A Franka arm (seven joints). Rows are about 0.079 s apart.
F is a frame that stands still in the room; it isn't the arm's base.
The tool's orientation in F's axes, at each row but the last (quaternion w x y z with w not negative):
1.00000 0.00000 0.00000 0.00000
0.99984 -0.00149 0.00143 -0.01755
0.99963 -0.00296 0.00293 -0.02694
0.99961 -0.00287 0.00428 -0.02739
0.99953 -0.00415 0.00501 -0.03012
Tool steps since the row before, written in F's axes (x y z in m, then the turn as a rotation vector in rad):
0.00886 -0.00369 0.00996 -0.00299 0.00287 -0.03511
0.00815 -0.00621 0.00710 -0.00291 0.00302 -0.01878
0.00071 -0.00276 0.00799 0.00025 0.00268 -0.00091
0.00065 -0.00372 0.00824 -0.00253 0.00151 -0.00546
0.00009 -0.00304 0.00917 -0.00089 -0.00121 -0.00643
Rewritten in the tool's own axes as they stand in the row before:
0.00886 -0.00369 0.00996 -0.00299 0.00287 -0.03511
0.00834 -0.00594 0.00711 -0.00296 0.00297 -0.01878
0.00081 -0.00277 0.00798 0.00011 0.00270 -0.00089
0.00078 -0.00373 0.00822 -0.00256 0.00140 -0.00547
0.00018 -0.00311 0.00915 -0.00075 -0.00121 -0.00645

